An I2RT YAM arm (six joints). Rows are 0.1 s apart.
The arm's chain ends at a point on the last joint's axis. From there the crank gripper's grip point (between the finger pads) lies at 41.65 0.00 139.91 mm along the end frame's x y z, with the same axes.
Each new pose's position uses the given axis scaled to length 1; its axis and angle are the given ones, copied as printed.
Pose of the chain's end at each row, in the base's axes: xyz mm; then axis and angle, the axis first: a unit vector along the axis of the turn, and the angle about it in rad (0 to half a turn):
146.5, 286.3, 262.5, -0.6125, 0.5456, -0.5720, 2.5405
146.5, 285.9, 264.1, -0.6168, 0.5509, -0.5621, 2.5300
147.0, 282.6, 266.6, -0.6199, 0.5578, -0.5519, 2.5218
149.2, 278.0, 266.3, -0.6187, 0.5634, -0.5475, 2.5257
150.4, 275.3, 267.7, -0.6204, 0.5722, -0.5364, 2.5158
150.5, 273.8, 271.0, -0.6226, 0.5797, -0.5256, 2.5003
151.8, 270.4, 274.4, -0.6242, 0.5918, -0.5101, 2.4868
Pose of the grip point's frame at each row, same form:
273.3, 216.2, 244.4, -0.6125, 0.5456, -0.5720, 2.5405
273.7, 217.5, 243.0, -0.6168, 0.5509, -0.5621, 2.5300
274.3, 215.4, 242.4, -0.6199, 0.5578, -0.5519, 2.5218
275.8, 210.1, 240.3, -0.6187, 0.5634, -0.5475, 2.5257
276.9, 208.5, 238.3, -0.6204, 0.5722, -0.5364, 2.5158
277.2, 208.9, 238.6, -0.6226, 0.5797, -0.5256, 2.5003
278.2, 207.3, 237.5, -0.6242, 0.5918, -0.5101, 2.4868

